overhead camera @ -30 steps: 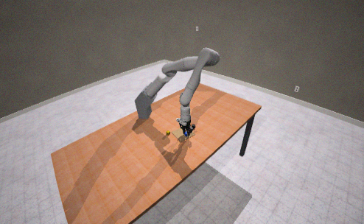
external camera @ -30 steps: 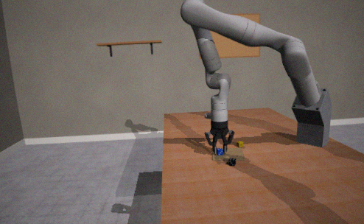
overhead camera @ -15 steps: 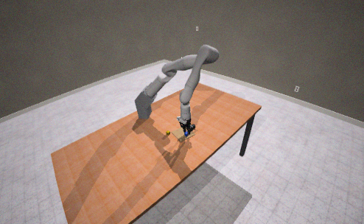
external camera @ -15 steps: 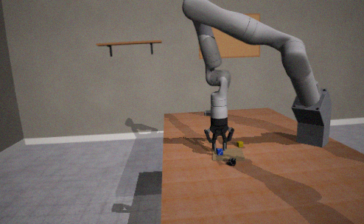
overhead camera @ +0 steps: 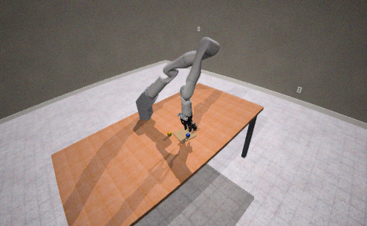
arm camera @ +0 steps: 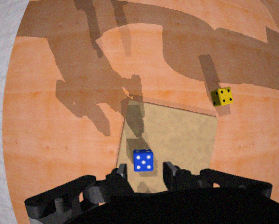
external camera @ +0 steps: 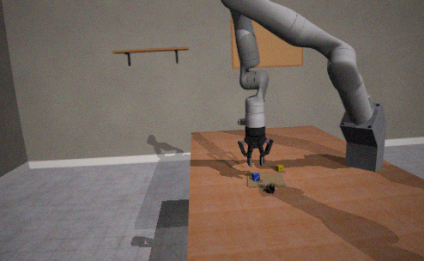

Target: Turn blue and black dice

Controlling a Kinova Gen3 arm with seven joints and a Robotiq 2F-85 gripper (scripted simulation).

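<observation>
Now: the black die 11 cm to the left of my hand, 7 cm below it and 4 cm behind it. The rest, counted from my hand: blue die (6 cm below); yellow die (11 cm behind, 10 cm to the right, 7 cm below); tan mat (8 cm below, 4 cm behind, 1 cm to the right).
</observation>
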